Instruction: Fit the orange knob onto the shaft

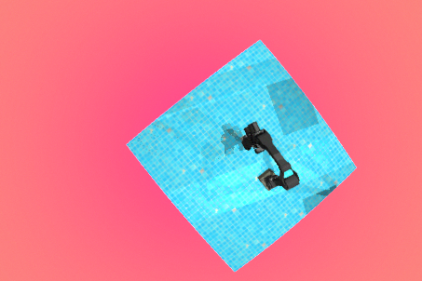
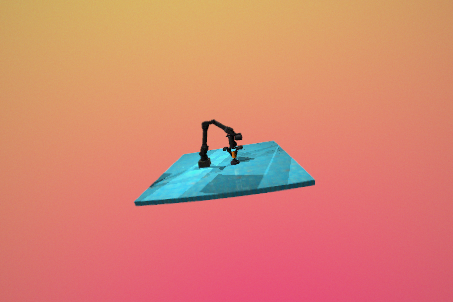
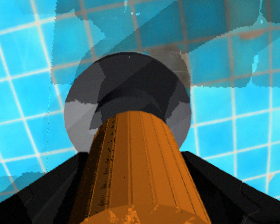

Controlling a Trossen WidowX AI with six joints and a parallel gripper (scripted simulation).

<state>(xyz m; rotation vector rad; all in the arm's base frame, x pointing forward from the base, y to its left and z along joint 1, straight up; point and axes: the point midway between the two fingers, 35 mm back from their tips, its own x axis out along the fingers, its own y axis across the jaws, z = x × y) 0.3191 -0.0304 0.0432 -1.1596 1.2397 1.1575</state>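
Now: the orange knob 20 mm above my gripper tip. Round my gripper tip: round pedestal: 40 mm below.
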